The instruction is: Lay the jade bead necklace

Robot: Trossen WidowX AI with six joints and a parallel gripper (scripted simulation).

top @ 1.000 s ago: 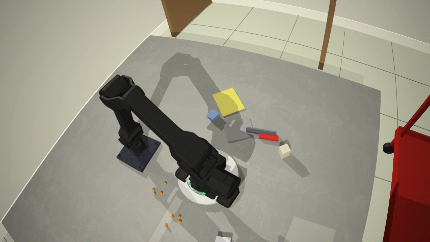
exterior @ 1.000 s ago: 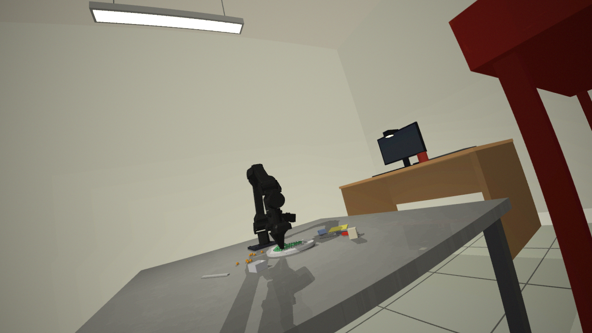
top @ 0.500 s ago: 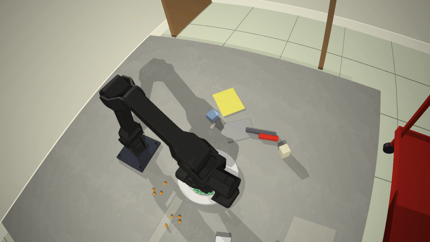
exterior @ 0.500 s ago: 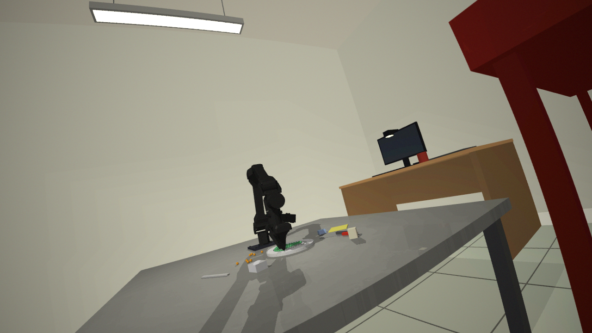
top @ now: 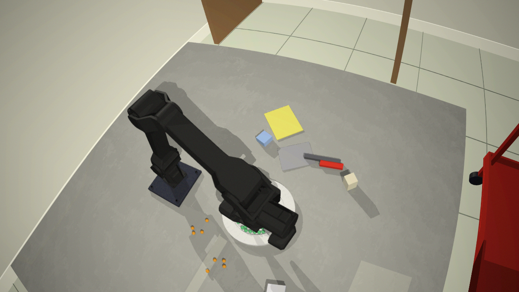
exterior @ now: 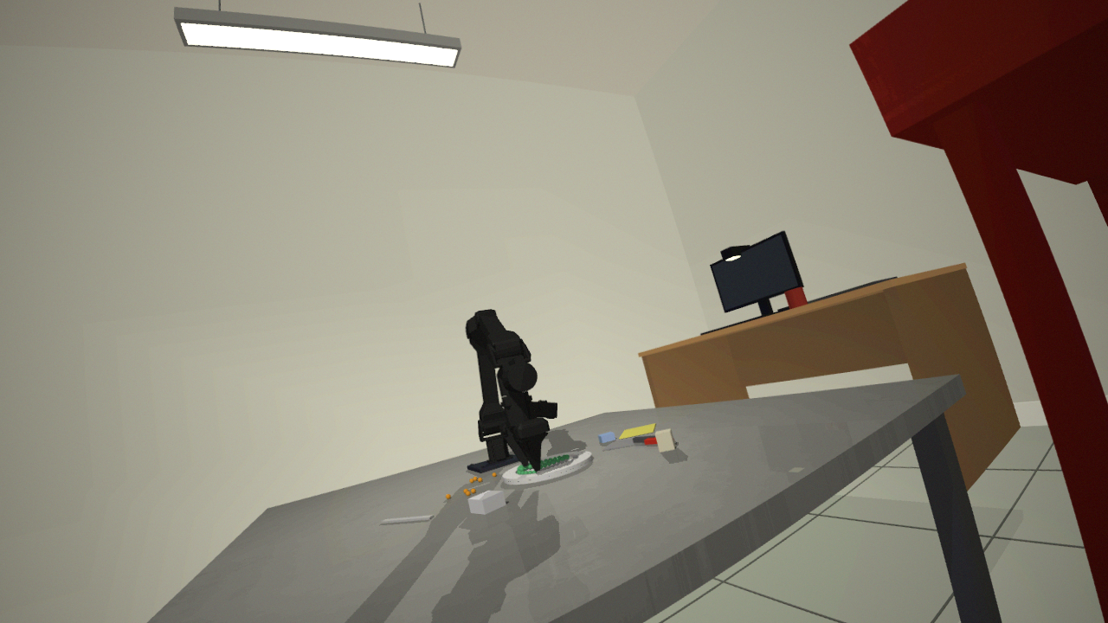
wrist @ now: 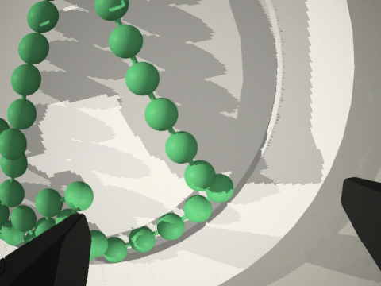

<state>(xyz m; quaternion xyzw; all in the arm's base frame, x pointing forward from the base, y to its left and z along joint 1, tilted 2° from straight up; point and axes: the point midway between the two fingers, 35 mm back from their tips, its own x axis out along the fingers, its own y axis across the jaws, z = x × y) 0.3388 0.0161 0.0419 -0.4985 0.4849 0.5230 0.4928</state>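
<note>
Now: the inner disc 5 cm behind my gripper tip, 4 cm to the left of it and 1 cm below it. From my gripper tip the other things lie so: grey rod 4 cm ahead, 25 cm to the right, 2 cm below; grey sheet 6 cm behind, 25 cm to the left, 2 cm below; bead board 5 cm behind, 4 cm to the left, 2 cm below.
</note>
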